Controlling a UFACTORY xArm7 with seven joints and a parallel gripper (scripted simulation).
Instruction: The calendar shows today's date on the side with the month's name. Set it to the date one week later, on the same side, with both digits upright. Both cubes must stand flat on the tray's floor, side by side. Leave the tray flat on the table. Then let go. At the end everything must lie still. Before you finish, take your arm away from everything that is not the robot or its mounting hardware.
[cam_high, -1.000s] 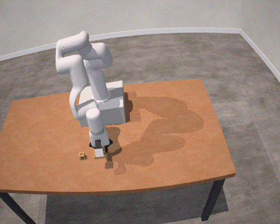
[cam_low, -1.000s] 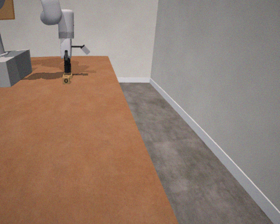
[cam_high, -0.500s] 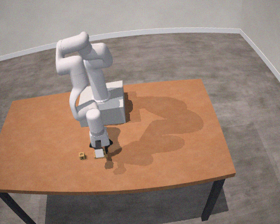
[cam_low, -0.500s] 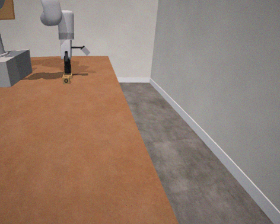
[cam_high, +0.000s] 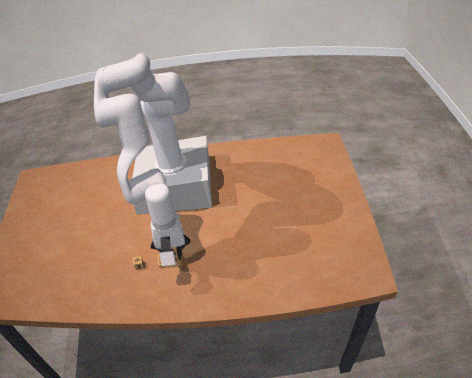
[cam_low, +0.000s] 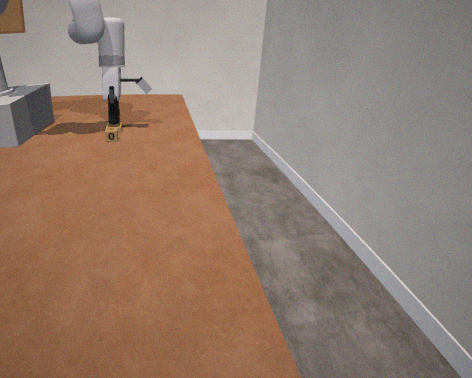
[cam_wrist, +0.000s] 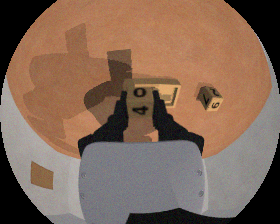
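Right now my hand is 3 cm above the wooden tray and 2 cm to the left of it.
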